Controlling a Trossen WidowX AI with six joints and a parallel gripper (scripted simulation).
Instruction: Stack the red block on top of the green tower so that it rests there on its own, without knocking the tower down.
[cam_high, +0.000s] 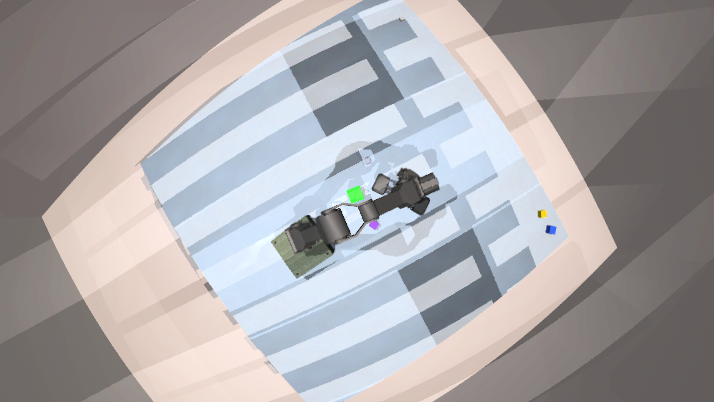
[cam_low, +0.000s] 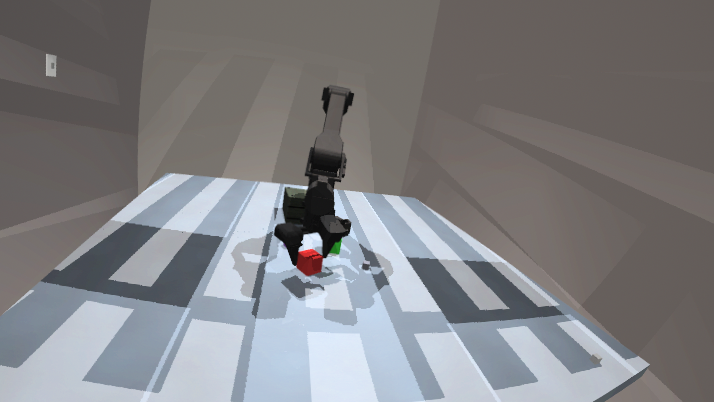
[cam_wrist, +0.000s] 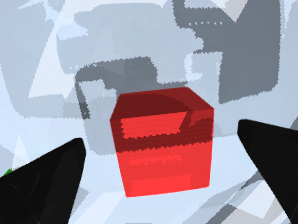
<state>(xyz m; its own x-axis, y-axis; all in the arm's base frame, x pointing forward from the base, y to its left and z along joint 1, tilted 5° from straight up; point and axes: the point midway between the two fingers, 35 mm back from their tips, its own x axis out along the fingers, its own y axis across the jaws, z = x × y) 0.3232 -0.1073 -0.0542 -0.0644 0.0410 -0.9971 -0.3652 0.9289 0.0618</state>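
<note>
Now: gripper tip right at the red block. The rest, counted from my gripper tip: yellow cube 450 mm to the right, 400 mm ahead, 10 mm below; grey cube 160 mm to the left, 20 mm below; purple cube 130 mm behind, 20 mm to the right, 10 mm below.
</note>
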